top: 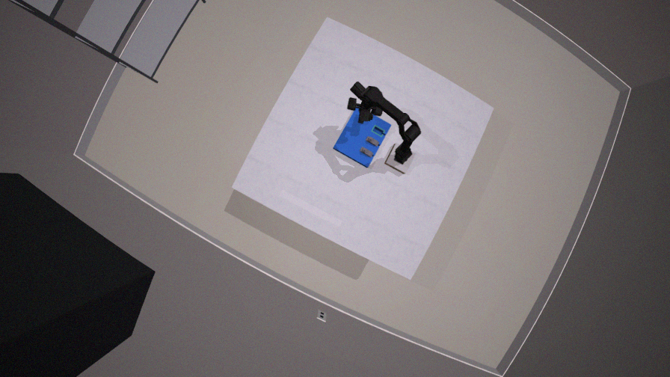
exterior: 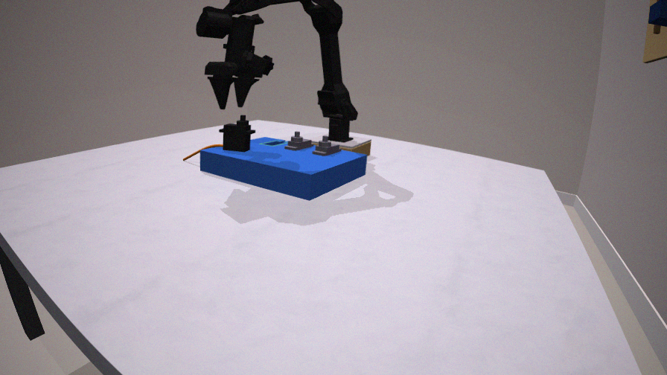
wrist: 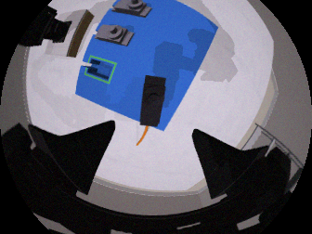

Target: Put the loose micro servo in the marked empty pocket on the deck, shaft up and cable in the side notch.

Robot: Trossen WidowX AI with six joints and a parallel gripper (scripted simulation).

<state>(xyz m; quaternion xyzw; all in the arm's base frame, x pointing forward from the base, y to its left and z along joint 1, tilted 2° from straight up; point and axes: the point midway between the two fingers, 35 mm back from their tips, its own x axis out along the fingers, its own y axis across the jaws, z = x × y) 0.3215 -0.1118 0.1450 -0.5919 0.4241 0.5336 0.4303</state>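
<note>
The blue deck is 12 cm below my gripper tip, 10 cm to the left of it and 2 cm behind it.
</note>
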